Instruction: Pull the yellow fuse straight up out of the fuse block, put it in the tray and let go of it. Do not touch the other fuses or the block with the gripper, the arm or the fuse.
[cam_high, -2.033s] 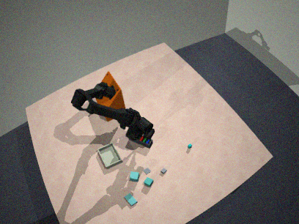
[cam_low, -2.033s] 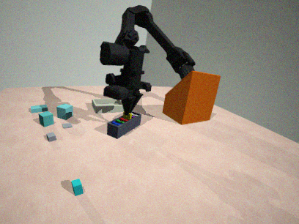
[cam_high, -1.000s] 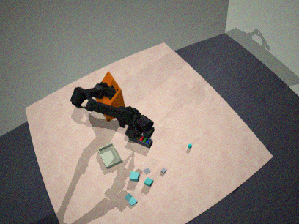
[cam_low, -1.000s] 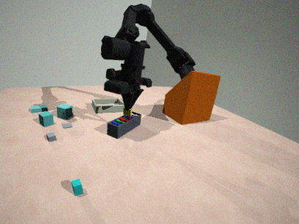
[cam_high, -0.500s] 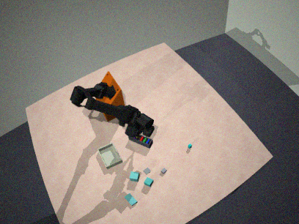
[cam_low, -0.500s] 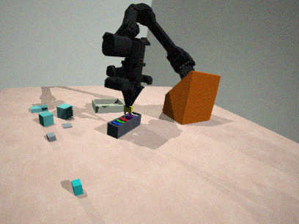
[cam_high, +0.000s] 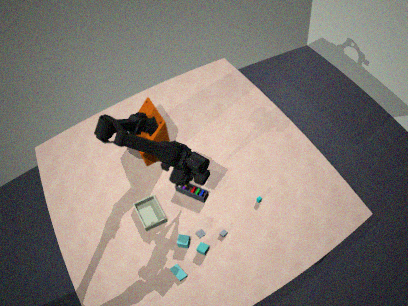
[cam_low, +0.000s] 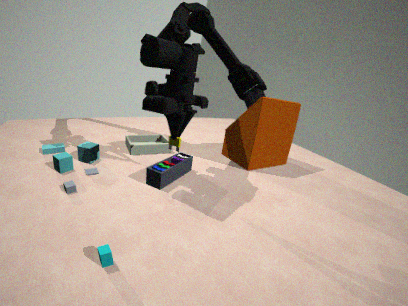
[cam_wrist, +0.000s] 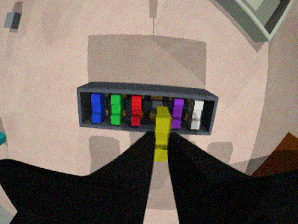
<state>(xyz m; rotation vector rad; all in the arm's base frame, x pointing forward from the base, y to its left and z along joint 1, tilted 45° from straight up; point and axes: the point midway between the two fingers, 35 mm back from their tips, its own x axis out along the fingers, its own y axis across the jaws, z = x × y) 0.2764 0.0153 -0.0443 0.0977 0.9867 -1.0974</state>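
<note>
Now: gripper tip 19 cm to the left of the grey tray, 9 cm above it and 3 cm short of it. Round my gripper tip: yellow fuse (1 cm below).
</note>
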